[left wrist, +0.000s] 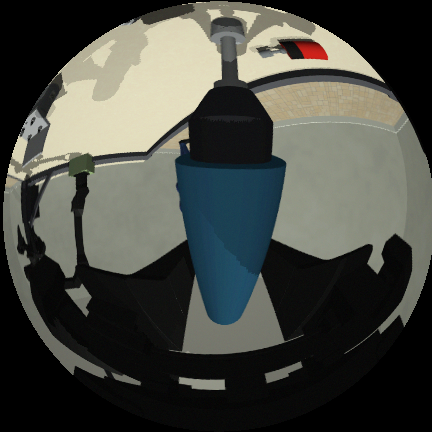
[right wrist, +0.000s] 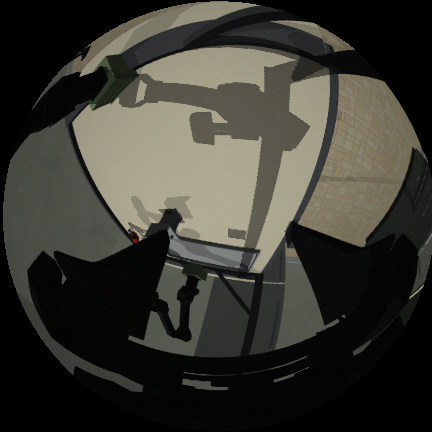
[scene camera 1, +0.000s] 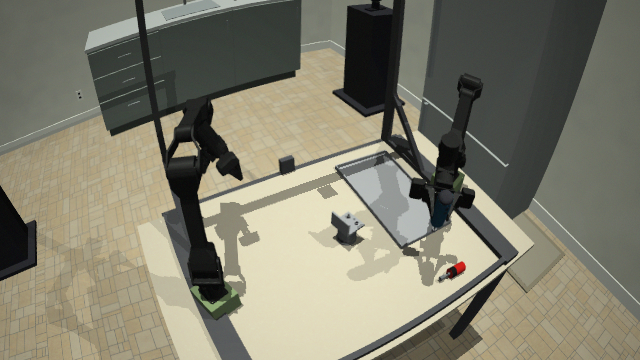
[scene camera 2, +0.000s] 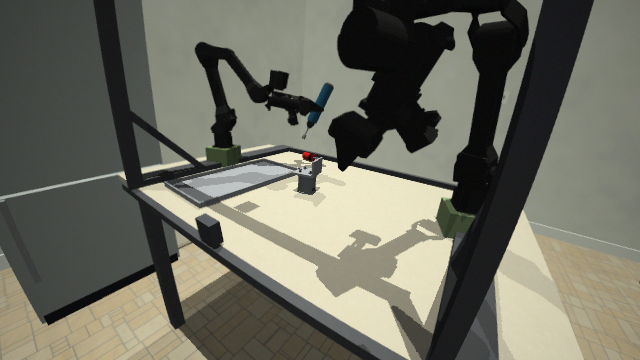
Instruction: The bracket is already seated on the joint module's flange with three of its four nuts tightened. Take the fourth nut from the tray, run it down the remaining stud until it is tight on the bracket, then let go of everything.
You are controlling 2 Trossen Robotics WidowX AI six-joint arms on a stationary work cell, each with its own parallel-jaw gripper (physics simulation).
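Places are measured from the left arm's base along level axes (x ahead, y up, z right), in centimetres.
Pixels of known places: left gripper, fingertip midpoint: (left wrist: 224, 240) (scene camera 1: 439, 219) (scene camera 2: 322, 109); right gripper, fingertip midpoint: (right wrist: 231, 233) (scene camera 1: 237, 173) (scene camera 2: 353, 158); left arm's base, origin of the base link: (right wrist: 193, 277) (scene camera 2: 223, 146); right arm's base, origin of the base link: (left wrist: 81, 173) (right wrist: 96, 82) (scene camera 1: 213, 291) (scene camera 2: 466, 207).
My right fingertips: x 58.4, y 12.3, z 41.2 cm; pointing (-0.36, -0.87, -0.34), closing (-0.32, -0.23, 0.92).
Note:
For each thing: its middle in the pictures, then the offset to it from my right fingertips.
- blue nut driver, body centre: (left wrist: 228, 238) (scene camera 1: 439, 215) (scene camera 2: 316, 112) dx -22.3, dy +3.6, dz -52.9 cm
- table with its socket, body centre: (left wrist: 228, 45) (scene camera 2: 305, 133) dx -26.0, dy -5.1, dz -51.7 cm
- L-shaped grey bracket, body centre: (scene camera 1: 348, 219) (right wrist: 162, 236) (scene camera 2: 307, 166) dx -16.9, dy -11.5, dz -27.8 cm
- tray, body centre: (scene camera 1: 393, 194) (scene camera 2: 240, 176) (right wrist: 204, 254) dx -41.9, dy -18.9, dz -27.8 cm
- red-handled driver, body centre: (left wrist: 290, 49) (scene camera 1: 451, 272) (scene camera 2: 312, 157) (right wrist: 132, 234) dx -25.9, dy -18.0, dz -62.8 cm
- small dark block, body centre: (scene camera 2: 209, 230) (right wrist: 292, 235) (scene camera 1: 286, 164) dx -26.2, dy -16.6, dz +7.0 cm
My left gripper (scene camera 1: 442, 205) (scene camera 2: 320, 107) is shut on the blue nut driver (scene camera 1: 440, 215) (scene camera 2: 325, 94) (left wrist: 227, 200), held tilted above the table with its socket (scene camera 2: 304, 136) (left wrist: 227, 31) down. Whether a nut sits in the socket is hidden. The L-shaped grey bracket (scene camera 1: 340, 220) (scene camera 2: 317, 166) (left wrist: 36, 146) sits on the dark joint module (scene camera 1: 346, 235) (scene camera 2: 306, 184), apart from the driver; dark nuts or studs show on its flat plate, too small to tell apart. The tray (scene camera 1: 367, 174) (scene camera 2: 201, 204) shows no discernible nut. My right gripper (right wrist: 231, 233) is open and empty, high above the table.
A red-handled driver (scene camera 1: 457, 270) (scene camera 2: 308, 156) (left wrist: 306, 50) (right wrist: 134, 236) lies on the table at the lower right in scene camera 1. A small dark block (scene camera 1: 286, 164) (scene camera 2: 209, 231) is at the table's edge. Dark frame posts (scene camera 1: 393, 70) (scene camera 2: 117, 95) rise at the table's sides.

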